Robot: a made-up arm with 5 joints. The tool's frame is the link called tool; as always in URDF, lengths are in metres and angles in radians.
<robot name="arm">
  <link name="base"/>
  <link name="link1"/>
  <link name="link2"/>
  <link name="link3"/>
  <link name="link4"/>
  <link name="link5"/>
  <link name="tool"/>
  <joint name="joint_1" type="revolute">
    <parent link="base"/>
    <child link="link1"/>
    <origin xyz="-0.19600 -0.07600 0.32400"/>
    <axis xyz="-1 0 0"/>
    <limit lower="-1.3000" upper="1.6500" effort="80" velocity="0.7"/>
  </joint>
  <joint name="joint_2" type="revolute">
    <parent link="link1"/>
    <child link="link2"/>
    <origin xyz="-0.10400 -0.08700 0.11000"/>
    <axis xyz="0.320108 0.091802 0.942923"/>
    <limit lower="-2.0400" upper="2.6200" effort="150" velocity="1.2"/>
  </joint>
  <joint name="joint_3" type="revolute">
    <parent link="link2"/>
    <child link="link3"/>
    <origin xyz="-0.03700 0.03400 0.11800"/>
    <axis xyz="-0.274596 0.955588 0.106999"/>
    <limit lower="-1.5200" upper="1.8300" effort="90" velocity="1.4"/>
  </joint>
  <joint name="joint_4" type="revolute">
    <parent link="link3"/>
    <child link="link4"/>
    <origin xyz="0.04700 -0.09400 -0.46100"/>
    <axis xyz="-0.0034 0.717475 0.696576"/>
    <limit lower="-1.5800" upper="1.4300" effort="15" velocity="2.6"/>
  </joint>
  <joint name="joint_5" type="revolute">
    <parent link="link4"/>
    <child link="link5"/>
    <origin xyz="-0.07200 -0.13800 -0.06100"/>
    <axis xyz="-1 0 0"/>
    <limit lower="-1.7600" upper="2.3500" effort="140" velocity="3.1"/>
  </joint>
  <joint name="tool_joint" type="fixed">
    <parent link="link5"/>
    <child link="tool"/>
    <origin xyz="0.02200 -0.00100 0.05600" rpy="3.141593 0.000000 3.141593"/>
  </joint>
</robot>
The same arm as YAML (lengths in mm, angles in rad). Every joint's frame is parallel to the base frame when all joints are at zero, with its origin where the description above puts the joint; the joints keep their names.
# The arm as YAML. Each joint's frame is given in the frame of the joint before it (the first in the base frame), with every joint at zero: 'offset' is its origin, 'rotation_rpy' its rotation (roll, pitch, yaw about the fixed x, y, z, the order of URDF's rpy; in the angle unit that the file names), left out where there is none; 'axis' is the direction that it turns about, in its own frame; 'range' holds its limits. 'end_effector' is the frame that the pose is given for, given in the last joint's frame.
length_unit: mm
angle_unit: rad
chain:
  - id: joint_1
    offset: [-196.0, -76.0, 324.0]
    axis: [-1.0, 0.0, 0.0]
    range: [-1.3, 1.65]
  - id: joint_2
    offset: [-104.0, -87.0, 110.0]
    axis: [0.320108, 0.091802, 0.942923]
    range: [-2.04, 2.62]
  - id: joint_3
    offset: [-37.0, 34.0, 118.0]
    axis: [-0.274596, 0.955588, 0.106999]
    range: [-1.52, 1.83]
  - id: joint_4
    offset: [47.0, -94.0, -461.0]
    axis: [-0.0034, 0.717475, 0.696576]
    range: [-1.58, 1.43]
  - id: joint_5
    offset: [-72.0, -138.0, -61.0]
    axis: [-1.0, 0.0, 0.0]
    range: [-1.76, 2.35]
end_effector:
  offset: [22.0, -1.0, 56.0]
  rotation_rpy: [-3.1416, 0.0, -3.1416]

